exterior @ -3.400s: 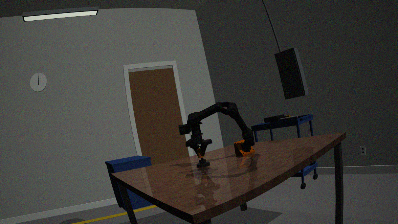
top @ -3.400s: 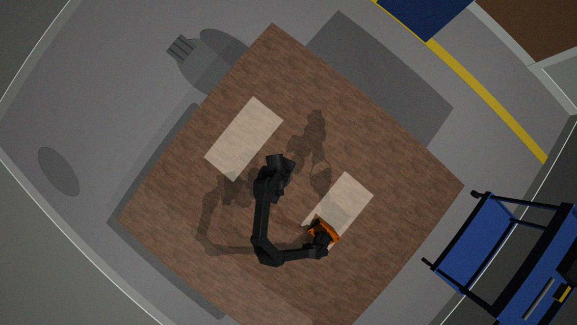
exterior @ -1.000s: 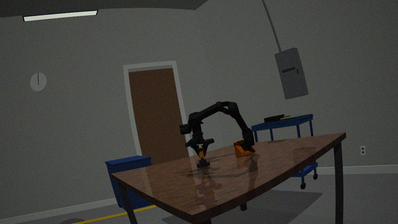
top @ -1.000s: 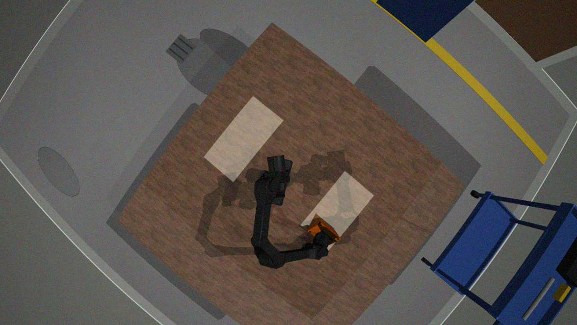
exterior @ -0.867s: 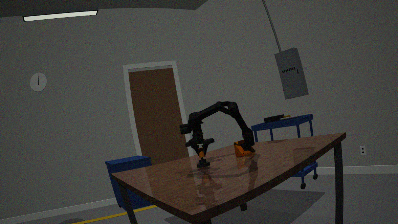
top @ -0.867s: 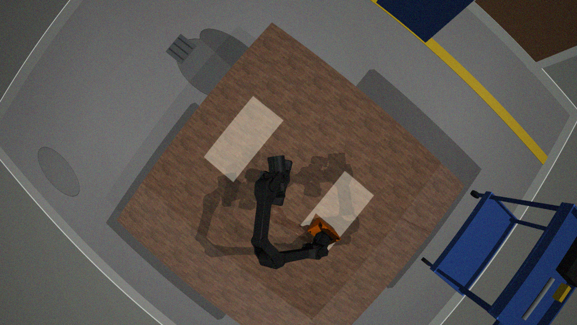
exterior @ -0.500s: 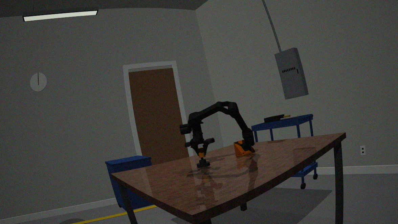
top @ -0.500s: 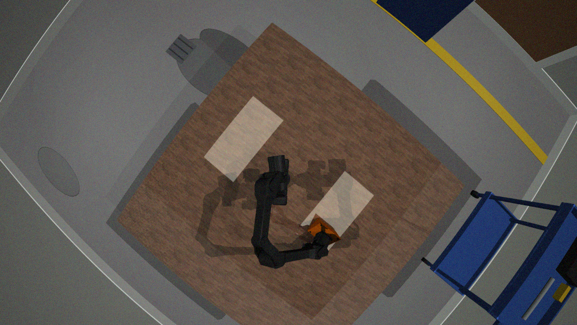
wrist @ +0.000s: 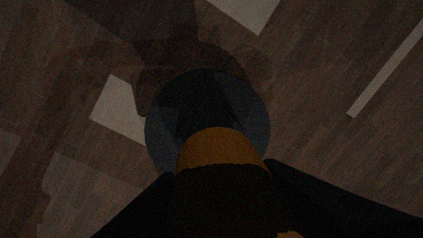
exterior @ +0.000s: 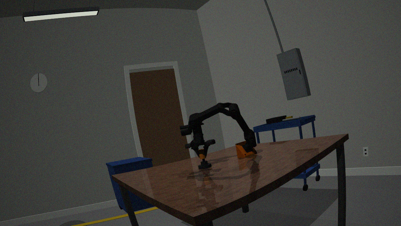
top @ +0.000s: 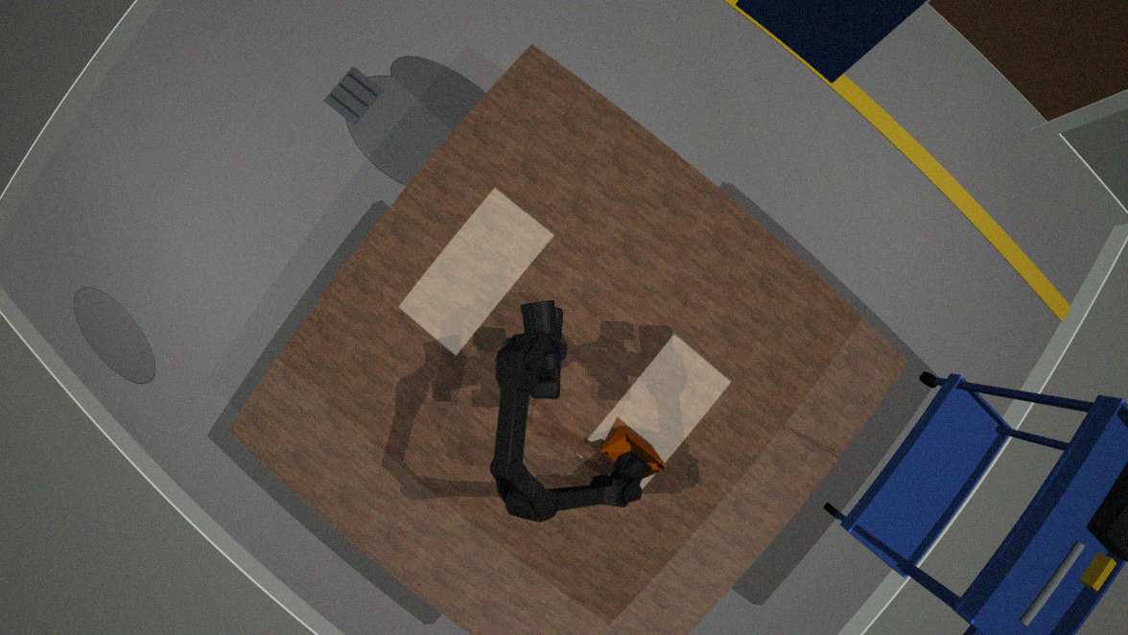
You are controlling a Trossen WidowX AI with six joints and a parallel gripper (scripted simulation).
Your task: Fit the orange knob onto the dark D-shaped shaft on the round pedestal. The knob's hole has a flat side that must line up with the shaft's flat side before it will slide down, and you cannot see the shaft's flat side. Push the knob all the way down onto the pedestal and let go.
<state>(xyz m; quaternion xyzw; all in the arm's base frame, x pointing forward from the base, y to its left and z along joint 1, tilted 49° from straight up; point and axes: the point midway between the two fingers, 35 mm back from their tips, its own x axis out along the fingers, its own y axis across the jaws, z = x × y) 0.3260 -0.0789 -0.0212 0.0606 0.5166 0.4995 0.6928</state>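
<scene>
The orange knob lies 2 cm above my gripper tip. Round my gripper tip: round dark pedestal 4 cm below.
</scene>
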